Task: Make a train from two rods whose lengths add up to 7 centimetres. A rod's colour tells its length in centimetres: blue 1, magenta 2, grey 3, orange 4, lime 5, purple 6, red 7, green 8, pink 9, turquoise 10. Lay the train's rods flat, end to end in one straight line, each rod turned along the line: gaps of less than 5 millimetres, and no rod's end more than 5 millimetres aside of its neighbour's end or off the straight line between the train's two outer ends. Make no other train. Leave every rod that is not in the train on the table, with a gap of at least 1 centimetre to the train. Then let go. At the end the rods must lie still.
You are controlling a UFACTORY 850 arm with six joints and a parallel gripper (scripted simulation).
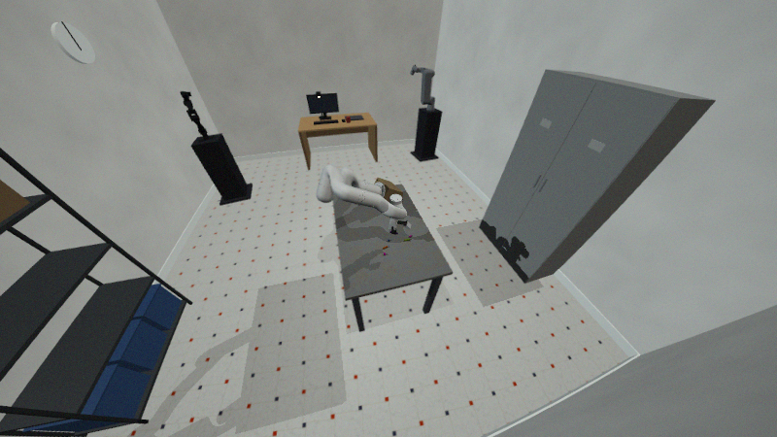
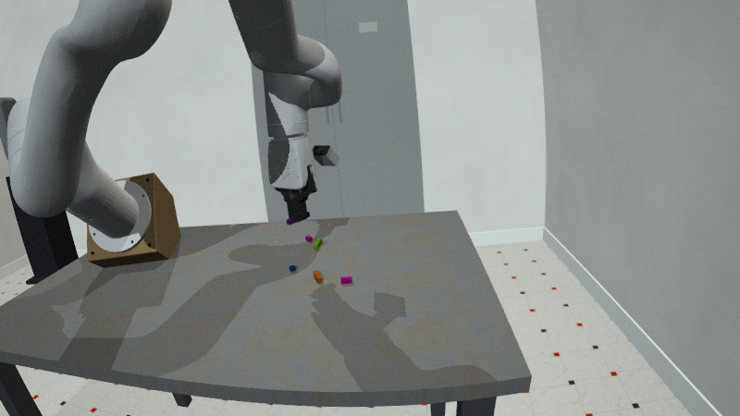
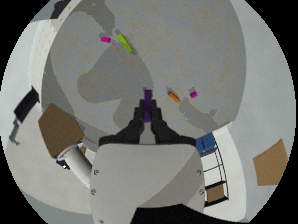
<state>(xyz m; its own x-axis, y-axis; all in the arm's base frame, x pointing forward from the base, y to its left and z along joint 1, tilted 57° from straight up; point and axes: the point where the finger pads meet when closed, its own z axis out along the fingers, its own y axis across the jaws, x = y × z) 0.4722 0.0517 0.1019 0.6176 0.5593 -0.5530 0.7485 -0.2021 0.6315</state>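
Now: the blue rod 20 mm behind my hand, 30 mm to the right of it and 120 mm below it. Round my hand: lime rod (20 mm ahead, 110 mm to the left, 120 mm below); then orange rod (30 mm ahead, 80 mm to the right, 120 mm below); then purple rod (20 mm below).
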